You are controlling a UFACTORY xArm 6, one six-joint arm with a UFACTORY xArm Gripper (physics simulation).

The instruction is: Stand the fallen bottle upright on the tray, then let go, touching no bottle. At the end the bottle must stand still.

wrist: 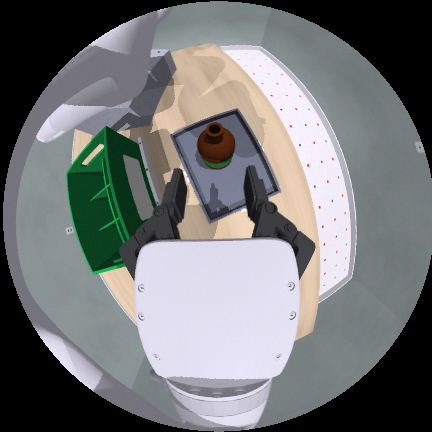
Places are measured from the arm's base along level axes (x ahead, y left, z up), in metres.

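Pixels of known places: gripper, fingertip midpoint: (214, 176).
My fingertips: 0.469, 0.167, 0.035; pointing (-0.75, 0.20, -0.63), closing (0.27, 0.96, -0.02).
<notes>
For each thing: its top centre in the pictures, then the offset to it from my fingertips, as dx, dy, dz. "pt": a spot on its surface instead. Level surfaces: height alone.
- brown bottle at its top centre: (214, 128) -0.080, +0.022, -0.062
- grey tray at a spot on its surface: (239, 180) pt -0.002, +0.055, -0.216
- green crate at its top centre: (86, 205) -0.053, -0.253, -0.047
- wooden table at its surface level: dz -0.222
A brown bottle (216, 145) with a green band near its base stands upright on the grey tray (239, 180), with its open mouth facing up toward the camera. My gripper (214, 176) is open, with nothing between its fingers. In the wrist view its two dark fingertips show below the bottle, one to each side, apart from it. The lower part of the bottle is mostly hidden under its own shoulder.
A green crate (86, 215) stands at the left on the wooden table (200, 230). A grey block-like base (162, 75) and pale arm parts are at the upper left. A white dotted panel (312, 165) runs along the right side of the table.
</notes>
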